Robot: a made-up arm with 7 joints. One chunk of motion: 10 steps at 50 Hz.
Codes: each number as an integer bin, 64 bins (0 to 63) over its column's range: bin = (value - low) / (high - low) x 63, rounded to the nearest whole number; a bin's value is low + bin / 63 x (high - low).
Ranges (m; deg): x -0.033..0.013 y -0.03..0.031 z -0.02..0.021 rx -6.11..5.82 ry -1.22..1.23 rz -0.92..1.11
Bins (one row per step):
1: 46 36 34 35 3 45
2: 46 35 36 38 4 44
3: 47 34 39 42 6 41
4: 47 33 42 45 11 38
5: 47 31 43 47 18 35
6: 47 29 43 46 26 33
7: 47 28 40 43 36 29
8: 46 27 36 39 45 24
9: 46 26 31 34 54 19
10: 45 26 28 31 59 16
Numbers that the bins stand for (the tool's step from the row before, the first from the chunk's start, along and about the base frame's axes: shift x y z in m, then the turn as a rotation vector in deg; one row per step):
1: 0.00059 0.00486 0.00213 0.518 -1.103 0.530
2: 0.00059 0.00389 0.00343 1.086 -1.064 0.498
3: 0.00132 0.00292 0.00538 1.843 -0.987 0.401
4: 0.00132 0.00195 0.00733 2.411 -0.792 0.304
5: 0.00132 0.00002 0.00798 2.790 -0.520 0.208
6: 0.00132 -0.00192 0.00798 2.601 -0.209 0.143
7: 0.00132 -0.00289 0.00603 2.033 0.180 0.014
8: 0.00059 -0.00386 0.00343 1.275 0.530 -0.147
9: 0.00059 -0.00483 0.00017 0.328 0.880 -0.308
10: -0.00014 -0.00483 -0.00178 -0.240 1.074 -0.404

